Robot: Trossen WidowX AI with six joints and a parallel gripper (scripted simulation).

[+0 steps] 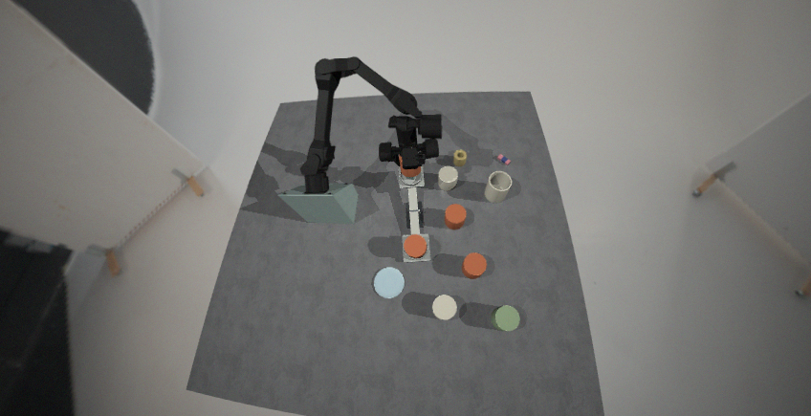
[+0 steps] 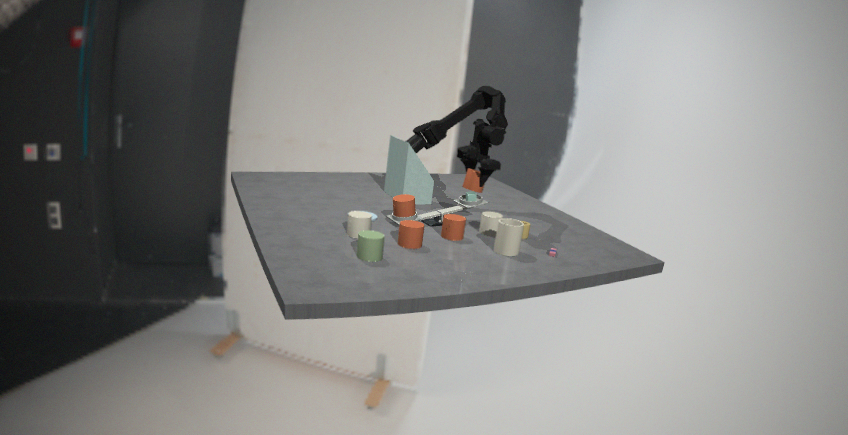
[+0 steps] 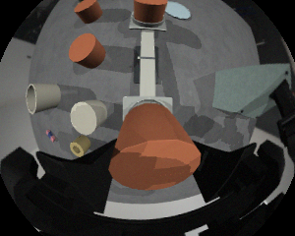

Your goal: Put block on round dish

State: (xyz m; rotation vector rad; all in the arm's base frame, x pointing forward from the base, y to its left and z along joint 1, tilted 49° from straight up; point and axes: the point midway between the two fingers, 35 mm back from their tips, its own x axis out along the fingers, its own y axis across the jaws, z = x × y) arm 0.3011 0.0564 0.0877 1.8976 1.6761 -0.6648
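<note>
The pale green block is 10 mm to the right of my gripper tip and 50 mm below it. The rest, counted from my gripper tip: orange cup 20 mm to the left, 10 mm above; then cream cup 300 mm ahead, 80 mm to the right, 90 mm below; then yellow ring 190 mm ahead, 80 mm to the left, 110 mm below.
</note>
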